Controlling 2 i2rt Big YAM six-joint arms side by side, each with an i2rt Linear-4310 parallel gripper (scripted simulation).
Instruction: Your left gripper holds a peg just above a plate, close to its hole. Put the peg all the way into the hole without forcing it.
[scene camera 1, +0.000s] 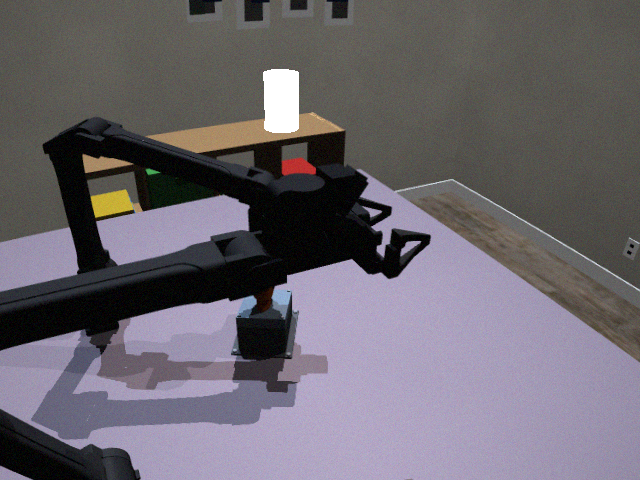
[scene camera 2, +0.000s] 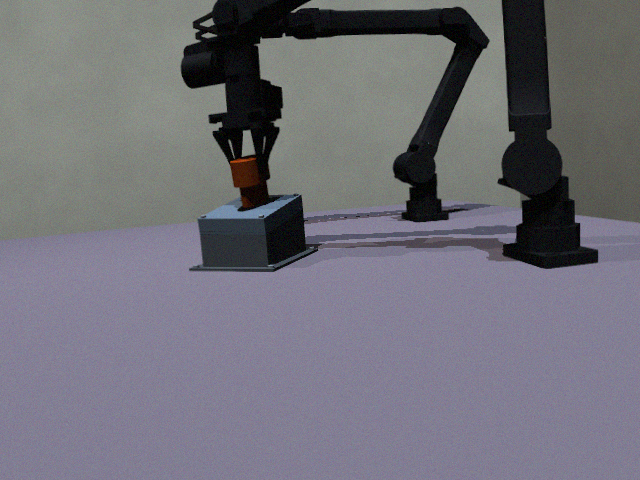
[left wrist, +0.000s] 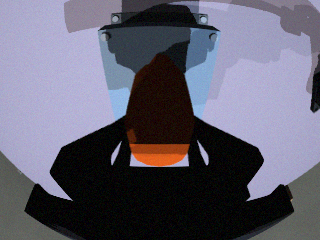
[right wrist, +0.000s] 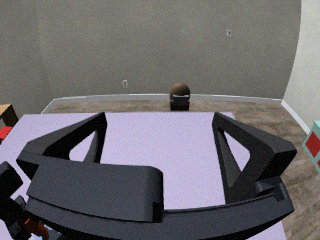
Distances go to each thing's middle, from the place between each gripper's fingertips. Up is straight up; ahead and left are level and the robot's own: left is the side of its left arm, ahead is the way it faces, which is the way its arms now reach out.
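I see the pale blue top plate (scene camera 2: 226, 219), and my left hand is 80 mm above it. The flanged base (scene camera 2: 286, 244) is 110 mm below my left hand. From my right hand (scene camera 1: 409, 224), the pale blue top plate is 38 cm to the left, 11 cm behind and 41 cm below, while the flanged base is 37 cm to the left, 11 cm behind and 44 cm below.
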